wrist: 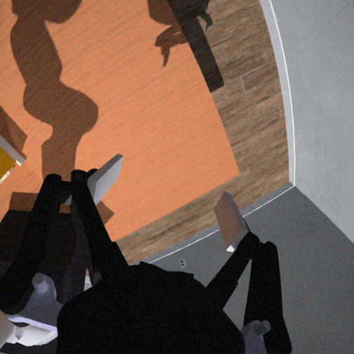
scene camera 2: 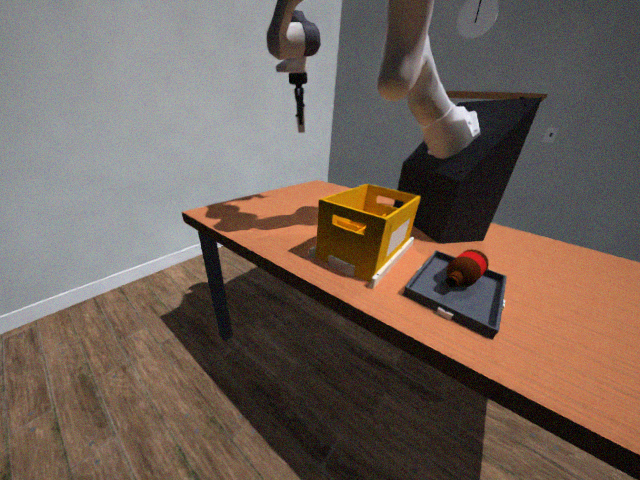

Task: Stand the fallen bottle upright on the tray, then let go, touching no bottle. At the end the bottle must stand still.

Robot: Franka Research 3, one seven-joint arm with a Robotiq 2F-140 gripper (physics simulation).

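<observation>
A brown bottle with a red label (scene camera 2: pixel 468 268) lies on its side in the dark grey tray (scene camera 2: pixel 451 311). Its neck points toward the table's front edge, and its base is by the tray's back rim. My gripper (scene camera 2: pixel 300 129) (wrist: pixel 171 184) is open and empty. It hangs high above the table's far left end, to the left of the yellow crate and well away from the bottle. The bottle and the tray do not show in the wrist view.
A yellow crate (scene camera 2: pixel 351 241) (wrist: pixel 6 165) with handle holes stands on the table (scene camera 2: pixel 568 320) (wrist: pixel 165 125), left of the tray. A dark block (scene camera 2: pixel 448 206) that bears the arm's base stands behind the crate and the tray. A wall rises past the table's left end.
</observation>
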